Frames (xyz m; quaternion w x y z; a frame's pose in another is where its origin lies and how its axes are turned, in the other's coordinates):
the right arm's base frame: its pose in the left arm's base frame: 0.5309 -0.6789 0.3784 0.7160 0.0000 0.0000 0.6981
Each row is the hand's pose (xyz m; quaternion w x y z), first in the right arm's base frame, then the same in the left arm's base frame.
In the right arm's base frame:
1: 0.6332 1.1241 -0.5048 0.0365 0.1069 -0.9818 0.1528
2: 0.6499 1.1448 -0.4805 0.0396 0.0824 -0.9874 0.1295
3: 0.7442 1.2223 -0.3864 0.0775 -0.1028 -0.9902 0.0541
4: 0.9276 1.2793 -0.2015 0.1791 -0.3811 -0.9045 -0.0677
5: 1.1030 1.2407 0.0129 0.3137 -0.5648 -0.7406 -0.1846
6: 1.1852 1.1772 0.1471 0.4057 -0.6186 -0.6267 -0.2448
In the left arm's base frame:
1: -0.5768 -0.0174 -0.1264 0.0805 -0.7619 0.6283 -0.1349
2: -0.5971 -0.0002 -0.1021 0.0620 -0.7483 0.6494 -0.1204
3: -0.6722 0.0960 -0.0080 0.0177 0.6177 -0.7807 0.0928
4: -0.7245 0.2808 0.1769 0.1755 0.3586 -0.9137 0.0766
5: -0.6815 0.4552 0.3913 0.3535 0.1126 -0.9246 0.0868
6: -0.6159 0.5357 0.5255 0.4614 -0.0054 -0.8806 0.1079

